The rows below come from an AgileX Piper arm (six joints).
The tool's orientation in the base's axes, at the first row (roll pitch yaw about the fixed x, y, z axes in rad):
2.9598 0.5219 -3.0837
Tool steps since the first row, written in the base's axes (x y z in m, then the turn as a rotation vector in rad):
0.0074 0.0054 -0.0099 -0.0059 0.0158 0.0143
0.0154 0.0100 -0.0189 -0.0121 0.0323 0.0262
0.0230 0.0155 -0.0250 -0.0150 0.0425 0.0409
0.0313 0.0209 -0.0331 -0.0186 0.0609 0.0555
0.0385 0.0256 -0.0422 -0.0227 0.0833 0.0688
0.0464 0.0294 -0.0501 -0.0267 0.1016 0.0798
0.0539 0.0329 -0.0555 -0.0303 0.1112 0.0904
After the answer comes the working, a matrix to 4 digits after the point.
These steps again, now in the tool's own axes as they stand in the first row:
-0.0017 0.0026 0.0131 -0.0028 0.0185 -0.0117
-0.0044 0.0045 0.0256 -0.0042 0.0374 -0.0214
-0.0082 0.0078 0.0356 -0.0095 0.0501 -0.0332
-0.0116 0.0106 0.0476 -0.0146 0.0709 -0.0435
-0.0136 0.0127 0.0598 -0.0188 0.0955 -0.0521
-0.0167 0.0140 0.0711 -0.0218 0.1157 -0.0596
-0.0206 0.0155 0.0800 -0.0244 0.1272 -0.0684

The tool's axes in the first row as the columns of a matrix, in the base's axes (rounded; the answer above uses it unrounded):
-0.8654 -0.1469 0.4790
-0.0502 0.9767 0.2089
-0.4985 0.1567 -0.8526

